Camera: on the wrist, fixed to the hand. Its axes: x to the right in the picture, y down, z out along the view.
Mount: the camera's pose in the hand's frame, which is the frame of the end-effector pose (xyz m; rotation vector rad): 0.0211 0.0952 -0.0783 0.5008 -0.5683 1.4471
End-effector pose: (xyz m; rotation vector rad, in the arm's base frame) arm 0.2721 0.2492 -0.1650 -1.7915 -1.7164 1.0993
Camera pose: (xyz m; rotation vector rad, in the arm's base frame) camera 0.3909 0.2726 -0.1962 2.0217 -0.0818 -2.0710
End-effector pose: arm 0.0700 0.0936 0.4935 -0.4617 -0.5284 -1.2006
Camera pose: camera 0.1773 0.0595 0.4390 -0.5680 -0.7274 0.4719
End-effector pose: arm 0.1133 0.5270 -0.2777 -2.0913 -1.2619 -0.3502
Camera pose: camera 0.2140 0.4598 -0.2461 -2.1029 0.1855 1.1102
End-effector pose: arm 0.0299 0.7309 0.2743 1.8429 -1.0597 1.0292
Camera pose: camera -0.0702 0.7590 0.3438 -1.1157 2.0422 -1.1638
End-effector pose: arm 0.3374 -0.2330 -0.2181 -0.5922 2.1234 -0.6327
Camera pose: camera 0.2440 -0.1551 -0.2472 0.9139 1.2626 -0.0784
